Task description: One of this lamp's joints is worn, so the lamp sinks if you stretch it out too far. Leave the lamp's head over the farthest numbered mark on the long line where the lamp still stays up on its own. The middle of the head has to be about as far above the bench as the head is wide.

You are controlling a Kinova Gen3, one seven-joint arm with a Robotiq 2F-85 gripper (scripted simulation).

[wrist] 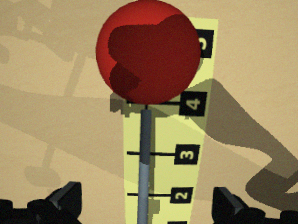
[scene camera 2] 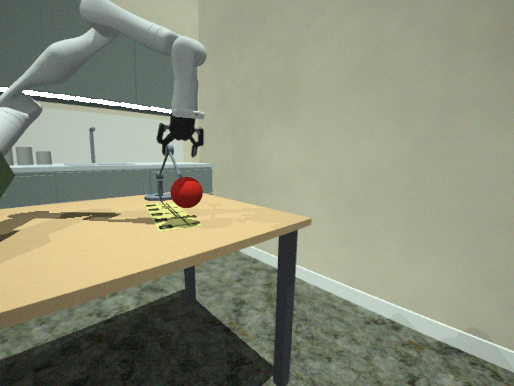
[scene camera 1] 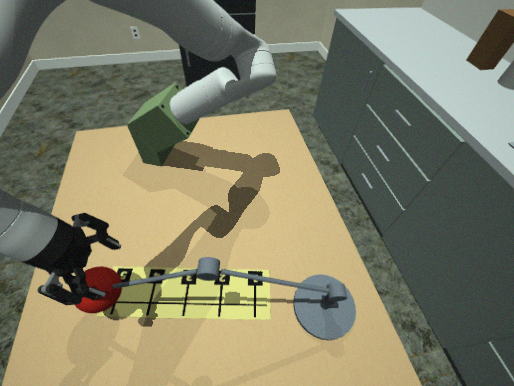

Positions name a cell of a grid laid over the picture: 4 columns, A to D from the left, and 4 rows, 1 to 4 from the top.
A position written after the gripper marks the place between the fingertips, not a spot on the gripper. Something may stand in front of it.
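Note:
The gripper (scene camera 1: A3), (wrist: B4), (scene camera 2: B2) is visible in scene camera 1, the wrist view and scene camera 2. Also visible in scene camera 1: a yellow strip (scene camera 1: B4).

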